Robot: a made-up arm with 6 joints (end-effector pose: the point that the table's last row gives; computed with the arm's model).
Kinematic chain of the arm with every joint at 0, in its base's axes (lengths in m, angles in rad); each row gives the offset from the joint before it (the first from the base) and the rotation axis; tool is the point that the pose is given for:
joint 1: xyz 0 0 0.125 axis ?
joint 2: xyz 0 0.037 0 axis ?
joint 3: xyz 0 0 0.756 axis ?
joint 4: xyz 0 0 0.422 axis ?
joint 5: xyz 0 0 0 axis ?
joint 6: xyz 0 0 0.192 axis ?
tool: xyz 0 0 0
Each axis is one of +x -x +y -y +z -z.
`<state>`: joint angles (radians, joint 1 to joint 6).
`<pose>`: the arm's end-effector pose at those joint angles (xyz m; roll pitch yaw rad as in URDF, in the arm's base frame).
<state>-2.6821 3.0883 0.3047 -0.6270 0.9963 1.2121</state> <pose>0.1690 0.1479 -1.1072 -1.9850 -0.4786 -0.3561</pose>
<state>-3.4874 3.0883 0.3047 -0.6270 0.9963 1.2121</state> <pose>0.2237 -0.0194 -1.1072 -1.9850 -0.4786 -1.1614</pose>
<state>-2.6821 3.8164 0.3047 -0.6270 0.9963 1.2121</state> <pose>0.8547 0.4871 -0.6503 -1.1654 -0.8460 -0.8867</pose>
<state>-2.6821 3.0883 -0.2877 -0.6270 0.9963 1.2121</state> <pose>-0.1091 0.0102 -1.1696 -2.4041 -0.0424 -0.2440</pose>
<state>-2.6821 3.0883 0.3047 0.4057 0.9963 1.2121</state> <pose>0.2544 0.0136 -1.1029 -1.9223 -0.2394 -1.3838</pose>
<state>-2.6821 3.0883 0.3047 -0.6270 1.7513 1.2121</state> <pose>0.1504 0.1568 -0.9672 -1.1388 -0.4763 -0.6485</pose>
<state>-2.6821 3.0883 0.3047 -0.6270 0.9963 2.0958</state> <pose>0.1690 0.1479 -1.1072 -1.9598 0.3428 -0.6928</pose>
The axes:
joint 1: +z
joint 2: +y
joint 3: +y
joint 4: +z
joint 5: +y
joint 6: +z

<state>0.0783 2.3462 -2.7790 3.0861 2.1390 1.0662</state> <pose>0.2552 0.0661 -0.1827 2.6401 0.2852 -1.1050</pose>
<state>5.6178 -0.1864 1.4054 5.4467 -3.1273 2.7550</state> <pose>0.0833 -0.0157 0.9489 2.2610 1.0157 -1.6356</pose>
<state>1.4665 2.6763 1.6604 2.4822 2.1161 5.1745</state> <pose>-0.1278 0.1007 -0.7896 2.4431 -0.9614 2.8859</pose>
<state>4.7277 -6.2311 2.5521 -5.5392 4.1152 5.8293</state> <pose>-0.0659 -0.3015 0.6700 0.1165 0.6436 -2.5367</pose>
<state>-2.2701 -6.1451 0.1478 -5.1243 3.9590 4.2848</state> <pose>-0.1550 -0.0424 1.1685 2.3341 0.5912 -2.3961</pose>
